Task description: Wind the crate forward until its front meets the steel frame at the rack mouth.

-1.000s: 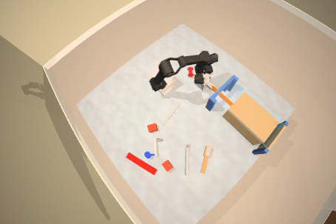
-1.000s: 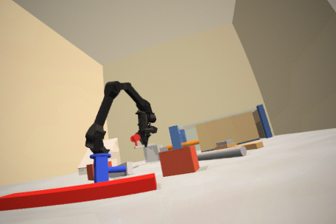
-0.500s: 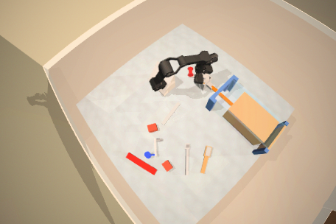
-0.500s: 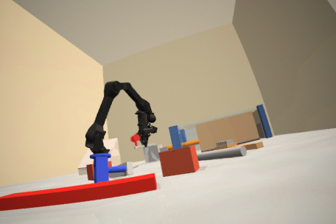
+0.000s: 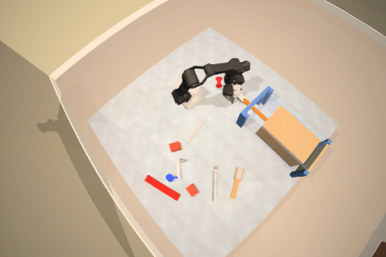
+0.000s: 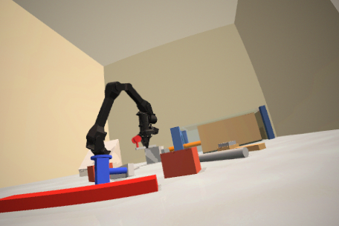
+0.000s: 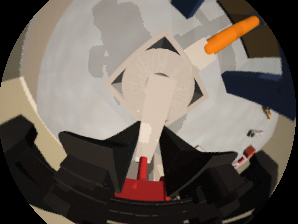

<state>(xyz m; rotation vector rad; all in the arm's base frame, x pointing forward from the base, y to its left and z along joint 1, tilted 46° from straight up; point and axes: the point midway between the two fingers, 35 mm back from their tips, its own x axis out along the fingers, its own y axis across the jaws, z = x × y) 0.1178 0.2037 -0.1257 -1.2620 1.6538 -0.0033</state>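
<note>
Now: the winch handle 1 cm behind my gripper tip, 1 cm to the right of it and 2 cm above it. Round my gripper tip: grey winch (2 cm ahead, 2 cm to the left, 6 cm below); then red knob (4 cm behind, 4 cm to the right, 5 cm above); then blue frame post (19 cm ahead, 5 cm to the left, 2 cm above).
</note>
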